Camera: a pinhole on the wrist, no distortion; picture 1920 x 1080 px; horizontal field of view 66.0 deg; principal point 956.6 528.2 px. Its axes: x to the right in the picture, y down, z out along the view. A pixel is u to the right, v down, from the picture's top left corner.
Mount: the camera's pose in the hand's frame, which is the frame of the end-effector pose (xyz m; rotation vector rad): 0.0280 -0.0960 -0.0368 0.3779 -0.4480 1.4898
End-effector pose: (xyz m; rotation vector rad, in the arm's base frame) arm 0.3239 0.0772 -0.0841 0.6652 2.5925 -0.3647
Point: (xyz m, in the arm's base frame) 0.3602 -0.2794 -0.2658
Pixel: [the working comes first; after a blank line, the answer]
In the camera's frame: 0.0250 0.0916 0.3749

1055 889
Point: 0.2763 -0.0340 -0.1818
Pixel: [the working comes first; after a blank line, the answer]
In the camera's frame: 0.0658 -0.0172 0.1283

1715 331
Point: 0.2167 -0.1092 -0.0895
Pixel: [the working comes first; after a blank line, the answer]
In the camera's frame: -0.0650 0.0059 0.1196

153 601
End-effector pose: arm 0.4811 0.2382 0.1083 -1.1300 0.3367 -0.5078
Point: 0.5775 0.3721 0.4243
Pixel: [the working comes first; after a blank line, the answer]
In the camera's frame: 0.0465 0.0041 0.3361

1161 546
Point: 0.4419 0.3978 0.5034
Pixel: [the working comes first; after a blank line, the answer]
In the camera's frame: -0.0458 0.1275 0.3753

776 1031
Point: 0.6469 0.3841 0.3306
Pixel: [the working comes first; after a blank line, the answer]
In the camera's frame: 0.1419 -0.0426 0.2864

1689 308
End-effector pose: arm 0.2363 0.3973 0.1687 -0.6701 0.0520 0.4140
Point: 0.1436 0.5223 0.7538
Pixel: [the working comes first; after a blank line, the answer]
In the camera's frame: 0.1803 0.1475 0.5737

1421 908
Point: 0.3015 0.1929 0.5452
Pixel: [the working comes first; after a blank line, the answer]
In the camera's frame: -0.1566 0.0864 0.3293

254 916
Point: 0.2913 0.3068 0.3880
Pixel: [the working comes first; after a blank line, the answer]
In the camera's frame: -0.0287 0.0379 0.1911

735 822
